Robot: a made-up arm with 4 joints.
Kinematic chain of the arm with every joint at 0, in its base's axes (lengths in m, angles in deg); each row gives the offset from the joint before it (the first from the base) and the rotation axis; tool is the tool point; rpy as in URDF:
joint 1: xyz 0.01 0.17 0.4 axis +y
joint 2: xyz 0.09 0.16 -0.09 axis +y
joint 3: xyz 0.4 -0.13 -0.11 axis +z
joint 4: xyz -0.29 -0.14 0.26 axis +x
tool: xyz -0.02 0.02 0.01 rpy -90 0 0
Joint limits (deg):
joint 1: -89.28..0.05
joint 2: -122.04..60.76
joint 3: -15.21..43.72
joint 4: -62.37..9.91
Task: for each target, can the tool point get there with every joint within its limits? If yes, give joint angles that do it. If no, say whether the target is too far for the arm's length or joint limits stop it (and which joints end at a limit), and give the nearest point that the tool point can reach.
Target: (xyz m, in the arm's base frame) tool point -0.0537 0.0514 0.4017
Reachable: yes | joints -61.21 -72.10 5.52 -4.22
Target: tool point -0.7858 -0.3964 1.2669
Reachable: no: too far | nearest point -0.1299 -0.1024 0.6915 | short by 0.921 m
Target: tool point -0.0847 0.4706 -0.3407
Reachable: no: joint limits stop it (at a limit: joint 2, joint 3, joint 4) | nearest point -0.0085 0.1636 0.2556 | short by 0.675 m
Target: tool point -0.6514 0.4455 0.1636
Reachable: no: joint limits stop it (at a limit: joint 1, joint 2, joint 3, joint 4) | nearest point -0.0750 0.1636 0.2818 | short by 0.652 m
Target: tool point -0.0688 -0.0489 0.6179
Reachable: yes | joints -81.41 -21.98 27.64 -43.95
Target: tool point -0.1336 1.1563 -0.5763
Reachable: no: too far | nearest point -0.0112 0.1636 0.2559 | short by 1.301 m
